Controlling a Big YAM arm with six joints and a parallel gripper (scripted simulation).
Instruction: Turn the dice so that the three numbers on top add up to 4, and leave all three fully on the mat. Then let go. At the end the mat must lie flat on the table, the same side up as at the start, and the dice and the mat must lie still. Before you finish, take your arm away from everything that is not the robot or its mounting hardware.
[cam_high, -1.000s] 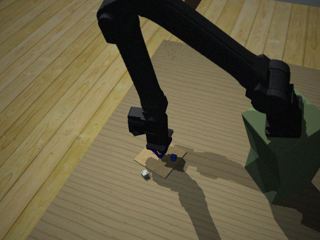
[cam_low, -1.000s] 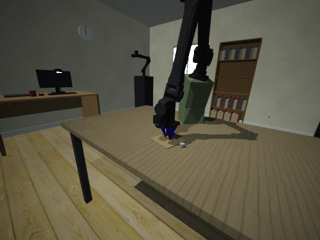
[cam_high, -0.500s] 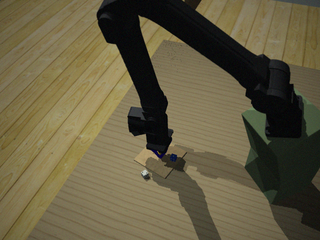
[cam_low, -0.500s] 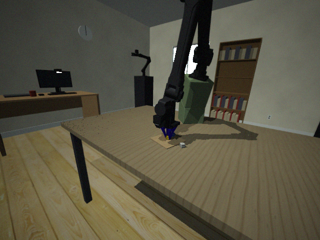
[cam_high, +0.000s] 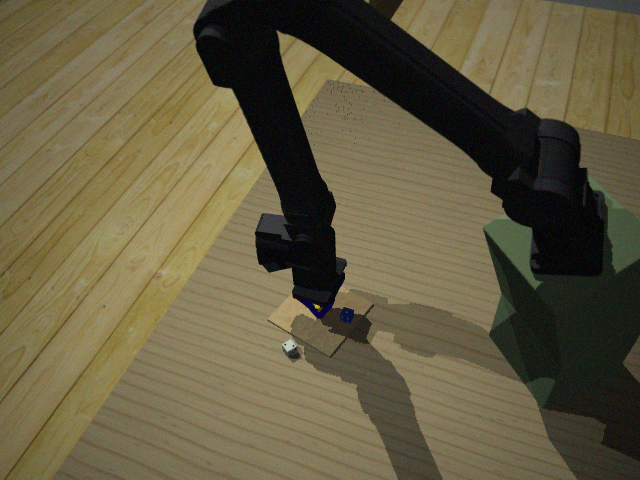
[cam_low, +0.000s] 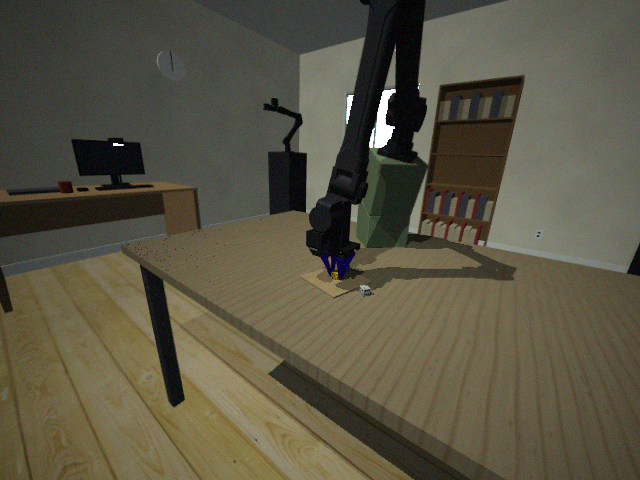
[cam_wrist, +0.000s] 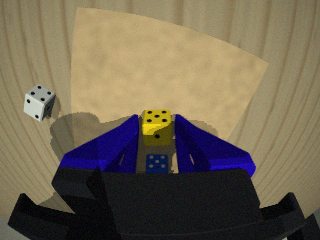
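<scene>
Right now the yellow die is right at my hand. Also, from my hand: tan mat 1 cm below; then blue die 5 cm behind; then white die 10 cm to the left, 3 cm ahead.
</scene>
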